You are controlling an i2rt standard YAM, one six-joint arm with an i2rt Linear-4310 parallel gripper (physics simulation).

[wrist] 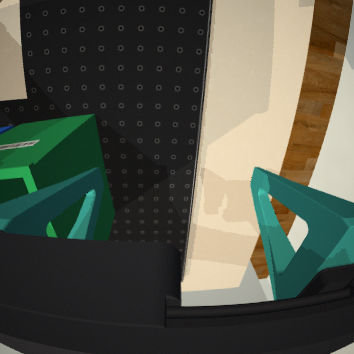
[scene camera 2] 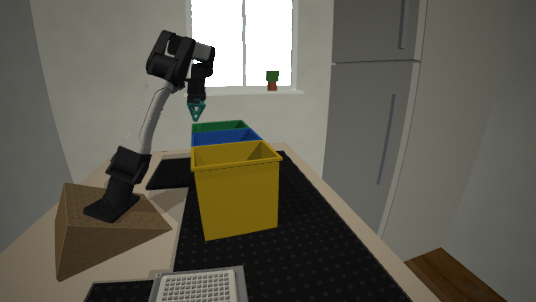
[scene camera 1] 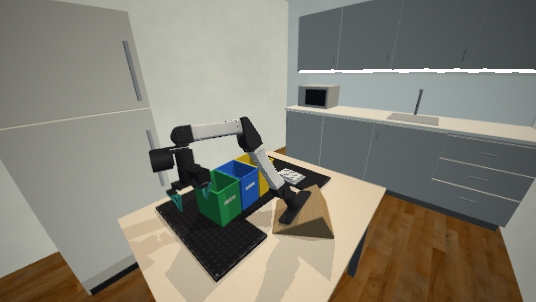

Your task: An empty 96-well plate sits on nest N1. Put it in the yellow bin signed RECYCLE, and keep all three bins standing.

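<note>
The white 96-well plate (scene camera 1: 291, 175) (scene camera 2: 197, 287) sits in its grey nest (scene camera 2: 241, 285) on the black mat. The yellow bin (scene camera 1: 263, 187) (scene camera 2: 240, 200) stands upright between the plate and the blue bin (scene camera 1: 249, 196) (scene camera 2: 215, 137). The green bin (scene camera 1: 220, 209) (scene camera 2: 217, 126) (wrist: 62, 140) stands upright at the far end of the row. My gripper (scene camera 1: 193, 204) (scene camera 2: 195, 120) (wrist: 176, 175) is open and empty, pointing down beside the green bin's outer side. One teal finger overlaps that bin in the wrist view; whether they touch I cannot tell.
The arm stands on a brown wedge block (scene camera 1: 320, 212) (scene camera 2: 100, 245) beside the bins. The perforated black mat (scene camera 1: 215, 250) (scene camera 2: 310, 250) (wrist: 145, 65) lies under the bins. A tall fridge (scene camera 1: 75, 175) (scene camera 2: 370, 125) stands behind the table's edge.
</note>
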